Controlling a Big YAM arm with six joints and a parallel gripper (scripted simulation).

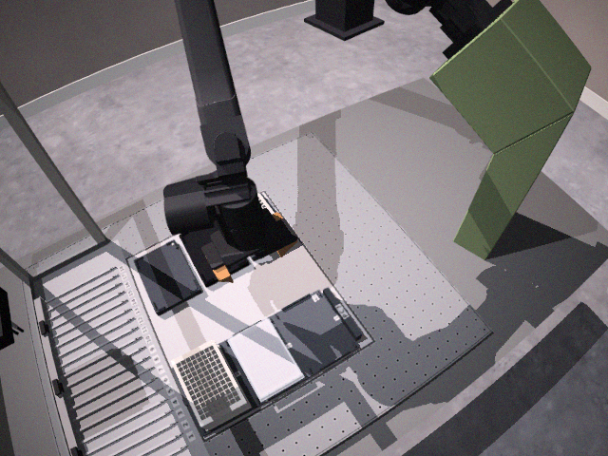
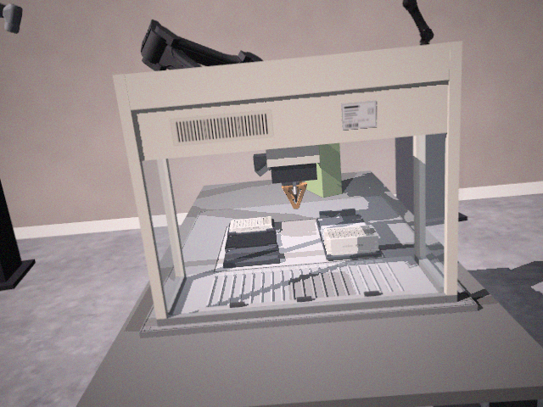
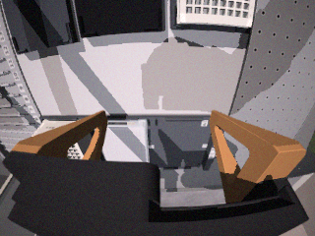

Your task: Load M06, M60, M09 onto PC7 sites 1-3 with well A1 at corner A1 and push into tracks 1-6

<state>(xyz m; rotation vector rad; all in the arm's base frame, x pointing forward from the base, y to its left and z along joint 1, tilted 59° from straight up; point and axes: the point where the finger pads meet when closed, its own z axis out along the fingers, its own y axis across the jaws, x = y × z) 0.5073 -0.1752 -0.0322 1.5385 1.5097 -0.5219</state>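
Right now the dark nest S1 is 120 mm to the right of my hand, 90 mm below it and 90 mm behind it. From my hand the other things lie so: nest S2 (140 mm to the right, 90 mm below, 20 mm ahead); dark carrier PC7 (110 mm to the left, 80 mm below, 80 mm ahead); dark nest S3 (150 mm to the right, 130 mm ahead, 90 mm below).
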